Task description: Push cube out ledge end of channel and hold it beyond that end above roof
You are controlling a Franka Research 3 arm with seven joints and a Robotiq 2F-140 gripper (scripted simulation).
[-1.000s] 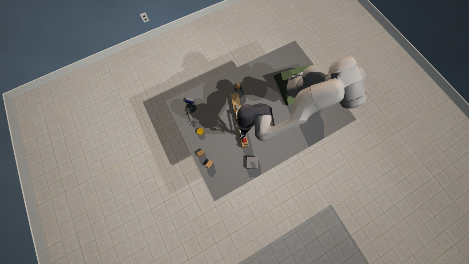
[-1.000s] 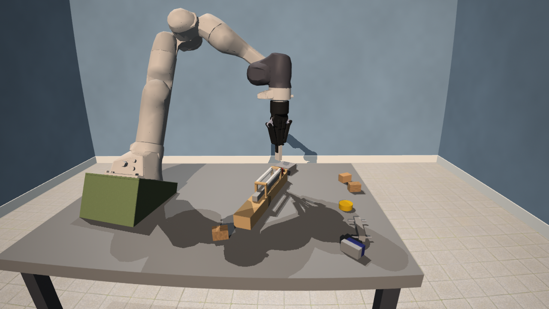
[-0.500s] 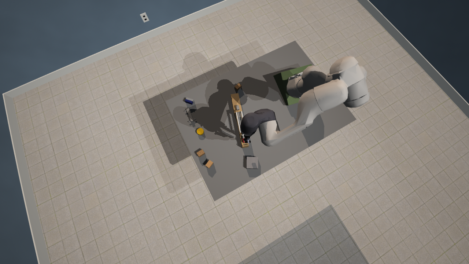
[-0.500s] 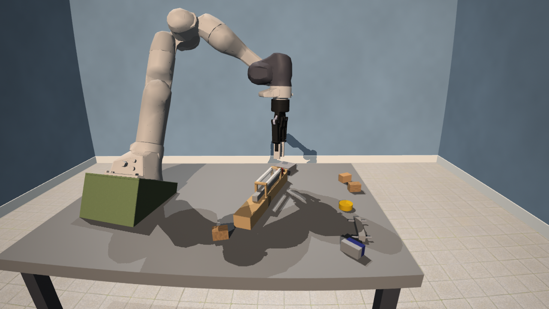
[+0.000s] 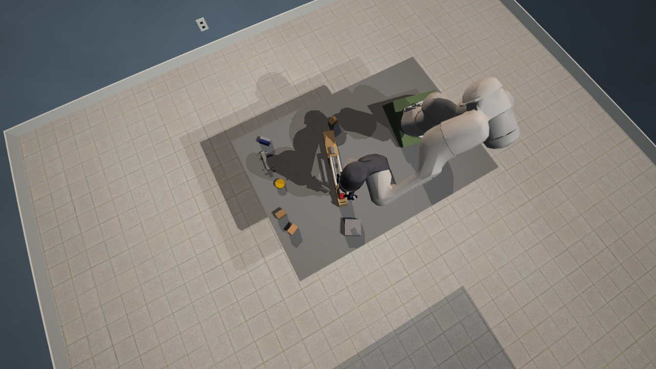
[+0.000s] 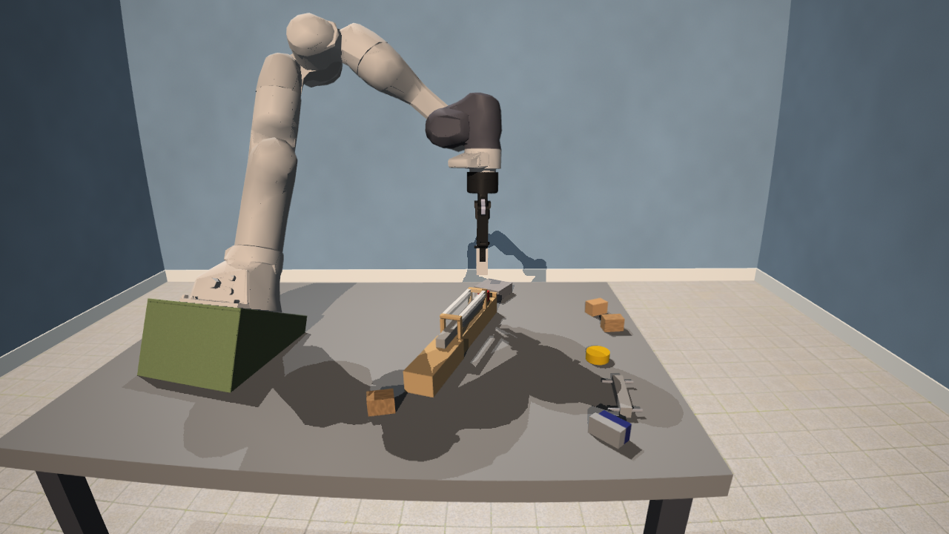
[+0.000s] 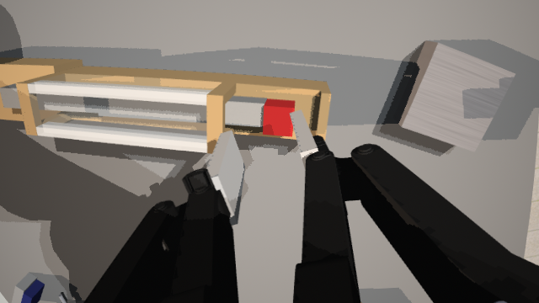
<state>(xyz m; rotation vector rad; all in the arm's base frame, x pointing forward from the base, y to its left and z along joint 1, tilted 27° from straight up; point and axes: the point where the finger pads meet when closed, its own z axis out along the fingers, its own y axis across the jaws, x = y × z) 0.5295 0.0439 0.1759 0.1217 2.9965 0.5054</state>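
My hand is 10 cm above the red cube. Also, from my hand: long wooden channel 12 cm to the right, 10 cm below, 5 cm behind; grey box 16 cm to the left, 14 cm below, 4 cm ahead; long grey bar 10 cm below, 8 cm to the right, 3 cm behind.
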